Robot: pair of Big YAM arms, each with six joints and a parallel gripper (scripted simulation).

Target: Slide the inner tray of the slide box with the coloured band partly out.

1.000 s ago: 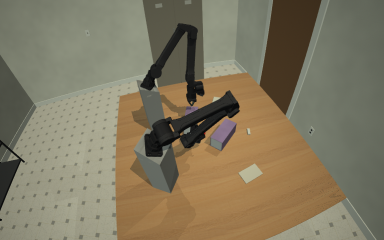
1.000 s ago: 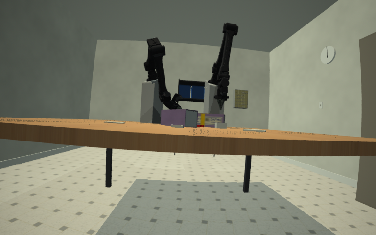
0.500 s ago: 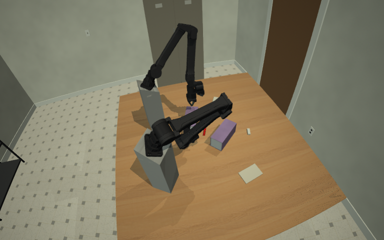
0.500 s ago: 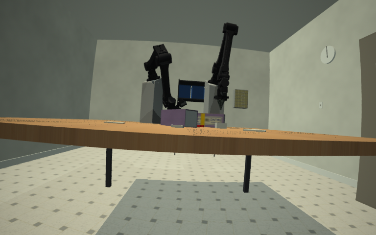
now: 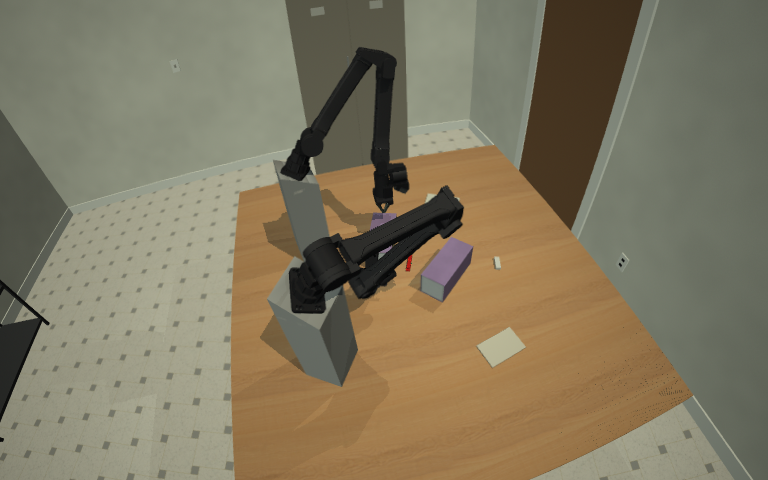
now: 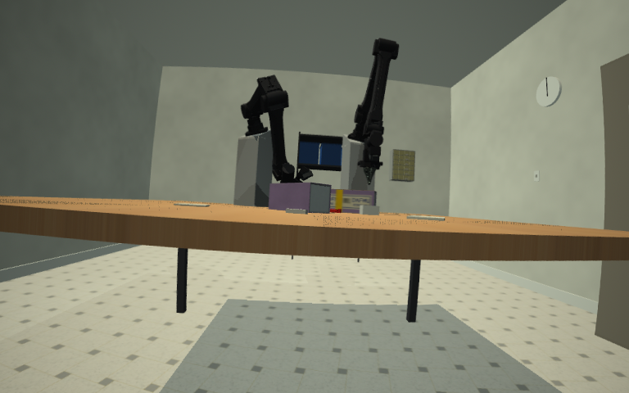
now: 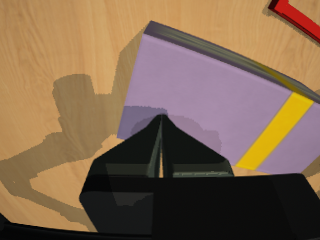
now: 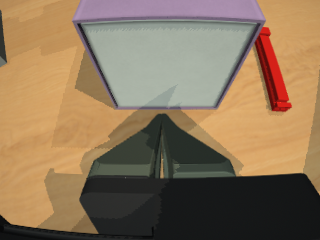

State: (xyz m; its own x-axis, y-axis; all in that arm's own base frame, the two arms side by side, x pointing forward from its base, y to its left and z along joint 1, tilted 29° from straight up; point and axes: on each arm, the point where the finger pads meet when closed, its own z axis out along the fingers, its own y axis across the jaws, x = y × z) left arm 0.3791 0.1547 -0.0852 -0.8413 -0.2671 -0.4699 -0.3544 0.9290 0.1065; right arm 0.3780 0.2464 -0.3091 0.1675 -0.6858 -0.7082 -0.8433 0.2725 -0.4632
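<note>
My right hand is 14 cm short of the red stick, 4 cm to the right of it and 4 cm above it. Also, from my right hand: cream card: 35 cm ahead, 44 cm to the right, 4 cm below.
</note>
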